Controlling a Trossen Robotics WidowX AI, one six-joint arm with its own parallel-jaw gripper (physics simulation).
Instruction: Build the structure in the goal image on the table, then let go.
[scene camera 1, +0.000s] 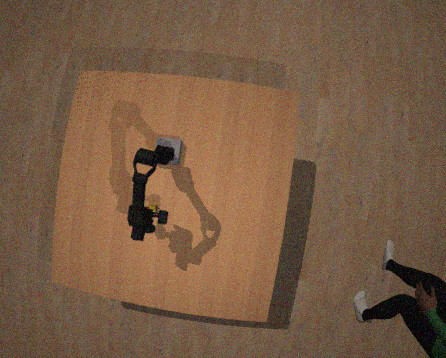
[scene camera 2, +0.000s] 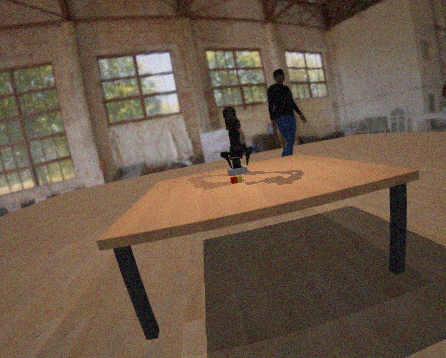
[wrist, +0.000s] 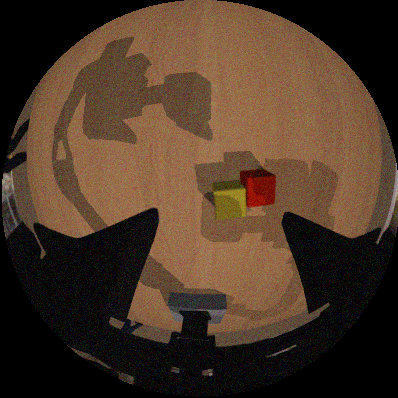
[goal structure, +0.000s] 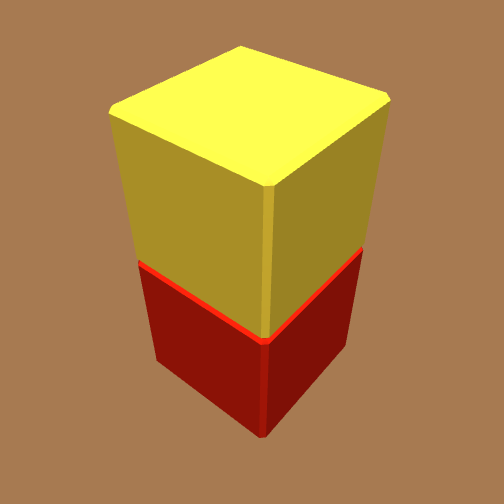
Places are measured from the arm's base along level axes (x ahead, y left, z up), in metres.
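Pixels of known places: gripper, fingertip midpoint: (scene camera 1: 152, 213) (scene camera 2: 239, 167) (wrist: 224, 216); arm's base, origin of the base link: (scene camera 1: 167, 154) (scene camera 2: 237, 167) (wrist: 195, 314).
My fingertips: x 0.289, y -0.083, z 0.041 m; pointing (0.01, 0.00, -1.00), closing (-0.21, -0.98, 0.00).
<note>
Ahead of a thing's pixels: the offset from my fingertips to its top centre. Level surfaces: height alone.
A yellow cube {0.016 m back, 0.010 m right, 0.051 m down} (scene camera 1: 153, 208) (scene camera 2: 239, 178) (wrist: 230, 203) and a red cube {0.008 m back, 0.045 m right, 0.051 m down} (scene camera 2: 233, 180) (wrist: 259, 189) rest on the table {0.084 m down} (scene camera 1: 240, 150) (scene camera 2: 200, 212) (wrist: 300, 100). They are side by side, slightly offset, and look to touch or nearly touch. In the wrist view the red cube is on the right. In scene camera 1 the arm partly covers the cubes. My gripper (scene camera 2: 237, 164) (wrist: 224, 216) is open with nothing between its fingers. It is above the table, and in the wrist view both cubes show beyond and between the fingertips.
The arm's grey base block (scene camera 1: 175, 145) (scene camera 2: 237, 171) (wrist: 197, 301) stands on the table behind the cubes. Shadows of the arm fall across the tabletop and over the cubes. A person (scene camera 2: 282, 107) stands beyond the table, and a seated or bent figure's legs (scene camera 1: 400, 305) show beside it.
</note>
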